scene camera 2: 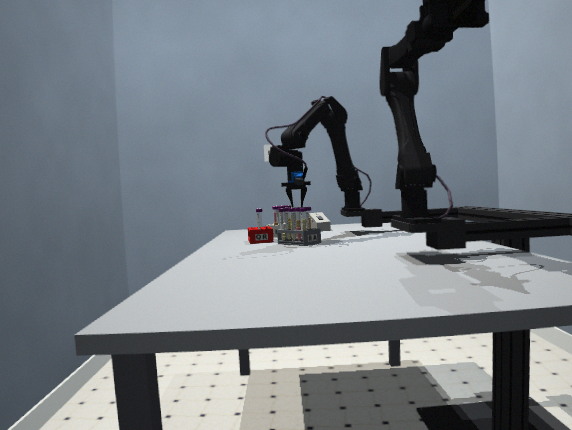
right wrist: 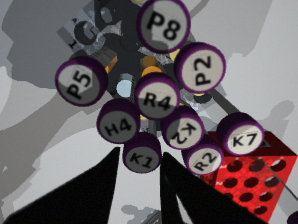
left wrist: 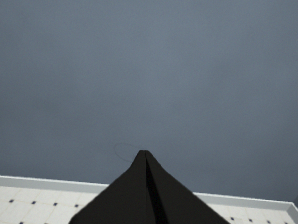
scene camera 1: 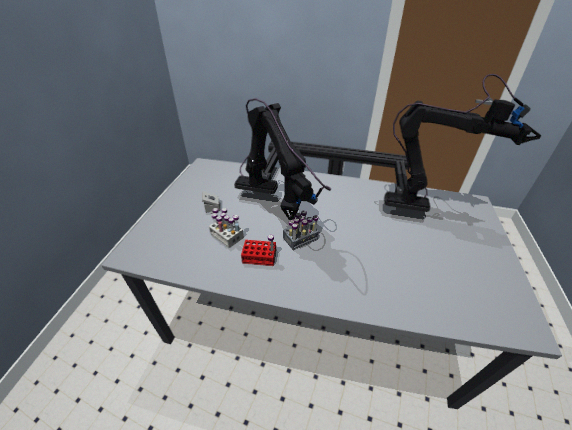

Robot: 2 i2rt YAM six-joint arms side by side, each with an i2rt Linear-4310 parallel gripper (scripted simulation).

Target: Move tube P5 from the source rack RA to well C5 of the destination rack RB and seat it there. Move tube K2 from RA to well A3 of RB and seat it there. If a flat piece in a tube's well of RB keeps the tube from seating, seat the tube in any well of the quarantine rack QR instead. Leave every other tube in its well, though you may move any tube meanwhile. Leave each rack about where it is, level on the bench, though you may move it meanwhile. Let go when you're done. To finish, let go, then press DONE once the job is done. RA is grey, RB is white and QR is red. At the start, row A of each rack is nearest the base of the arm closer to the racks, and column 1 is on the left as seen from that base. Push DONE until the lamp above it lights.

I see my left gripper (left wrist: 143, 158), my right gripper (right wrist: 140, 157), a red rack QR (scene camera 1: 260, 251) and a tube (right wrist: 81, 81).
The left wrist view misses the red rack QR: it is out of frame.
